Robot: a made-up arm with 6 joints.
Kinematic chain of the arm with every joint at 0, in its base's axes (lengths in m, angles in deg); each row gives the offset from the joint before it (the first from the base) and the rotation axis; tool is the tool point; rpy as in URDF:
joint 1: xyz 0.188 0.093 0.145 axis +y
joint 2: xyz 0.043 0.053 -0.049 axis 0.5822 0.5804 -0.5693
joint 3: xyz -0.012 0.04 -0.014 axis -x
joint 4: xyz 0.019 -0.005 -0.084 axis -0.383 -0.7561 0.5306
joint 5: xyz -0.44 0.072 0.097 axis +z
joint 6: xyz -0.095 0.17 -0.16 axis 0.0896 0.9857 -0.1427
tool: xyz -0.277 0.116 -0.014 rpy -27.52 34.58 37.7
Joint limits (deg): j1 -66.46..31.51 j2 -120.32..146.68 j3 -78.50..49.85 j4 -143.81..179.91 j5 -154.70..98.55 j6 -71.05..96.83
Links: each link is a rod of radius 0.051 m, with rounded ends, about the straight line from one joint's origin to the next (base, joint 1, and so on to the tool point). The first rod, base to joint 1, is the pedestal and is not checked.
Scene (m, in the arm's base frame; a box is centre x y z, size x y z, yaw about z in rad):
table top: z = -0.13
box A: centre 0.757 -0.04 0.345 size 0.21 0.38 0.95 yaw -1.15
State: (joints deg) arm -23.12 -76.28 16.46 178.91 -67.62 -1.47
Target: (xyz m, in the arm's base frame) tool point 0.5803 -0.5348 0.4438
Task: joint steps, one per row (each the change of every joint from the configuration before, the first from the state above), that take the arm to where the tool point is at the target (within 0.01 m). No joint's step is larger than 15 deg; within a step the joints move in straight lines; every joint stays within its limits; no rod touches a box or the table.
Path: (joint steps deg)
1: -6.80 -0.20 6.68 -12.79 10.84 10.85
2: -6.81 -0.20 6.68 -12.79 10.83 10.84
3: -6.80 -0.20 6.67 -12.79 10.84 10.85
4: -6.81 -0.20 6.68 -12.79 10.84 10.85
5: -6.80 -0.20 6.68 -12.79 10.84 10.85
6: 7.50 13.49 -1.24 1.18 -6.94 -12.10
7: 7.51 13.49 -1.24 1.19 -6.93 -12.09
8: 7.51 13.49 -1.24 1.19 -6.93 -12.10

